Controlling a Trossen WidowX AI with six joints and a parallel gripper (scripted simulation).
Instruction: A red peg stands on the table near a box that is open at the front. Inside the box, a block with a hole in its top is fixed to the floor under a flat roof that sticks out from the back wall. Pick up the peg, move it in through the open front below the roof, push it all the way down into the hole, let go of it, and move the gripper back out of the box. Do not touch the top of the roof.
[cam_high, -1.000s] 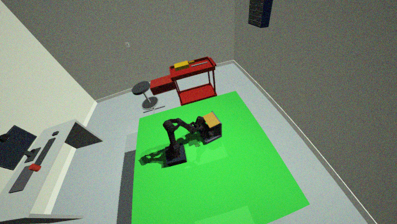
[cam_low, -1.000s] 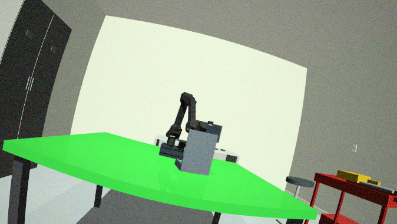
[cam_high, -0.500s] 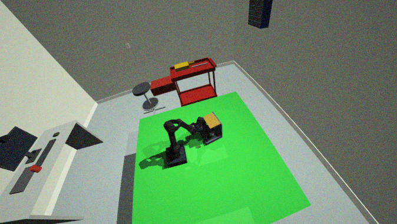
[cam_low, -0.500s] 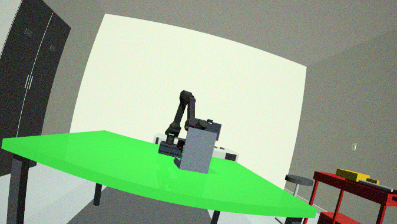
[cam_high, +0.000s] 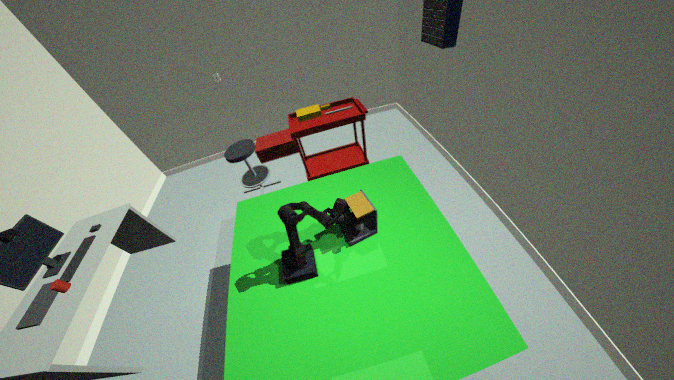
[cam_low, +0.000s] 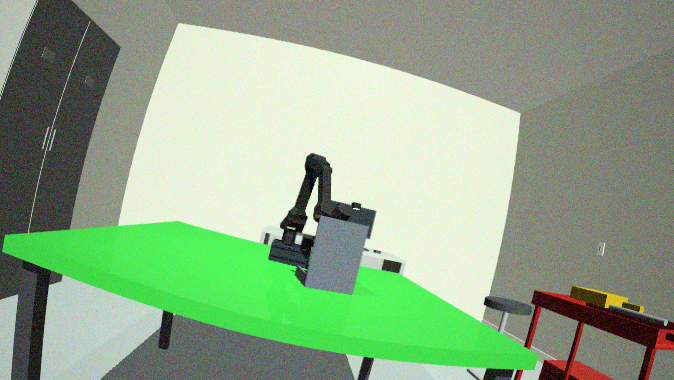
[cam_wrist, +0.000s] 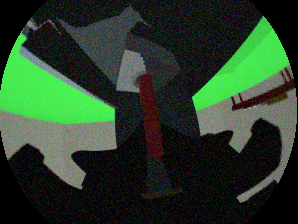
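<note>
The red peg lies 30 mm behind my gripper tip and 10 mm below it. Also, from my gripper tip: orange roof 140 mm above, 20 mm behind, 10 mm to the left; box floor 70 mm below, 40 mm behind; back wall 40 mm ahead, 40 mm above, 10 mm to the left.
</note>
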